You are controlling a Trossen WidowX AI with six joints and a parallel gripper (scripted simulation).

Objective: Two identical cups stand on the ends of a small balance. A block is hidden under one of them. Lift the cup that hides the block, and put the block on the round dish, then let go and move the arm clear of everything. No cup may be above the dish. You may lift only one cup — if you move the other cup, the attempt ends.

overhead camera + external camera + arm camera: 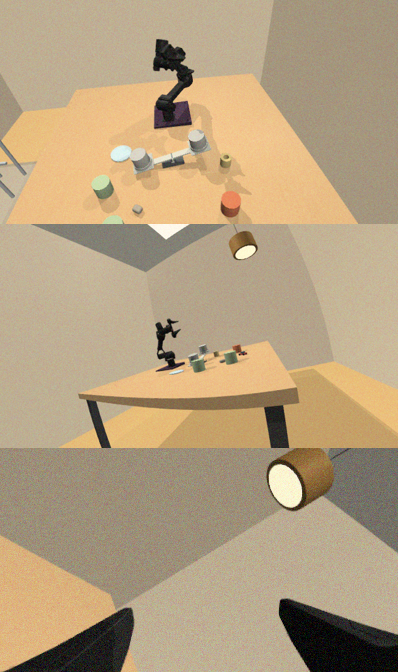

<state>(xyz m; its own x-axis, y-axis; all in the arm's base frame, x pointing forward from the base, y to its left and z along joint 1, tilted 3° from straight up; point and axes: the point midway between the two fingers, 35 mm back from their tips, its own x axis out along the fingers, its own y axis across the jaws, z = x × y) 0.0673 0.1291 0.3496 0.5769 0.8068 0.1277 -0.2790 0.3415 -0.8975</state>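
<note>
My gripper tip is 250 mm short of the pale green block, 210 mm to the left of it and 340 mm above it. From my gripper tip the other things lie so: pale blue round dish 170 mm ahead, 340 mm to the right, 370 mm below; then orange cylinder 430 mm ahead, 150 mm to the left, 340 mm below; then yellow ring 220 mm ahead, 160 mm to the left, 350 mm below.
</note>
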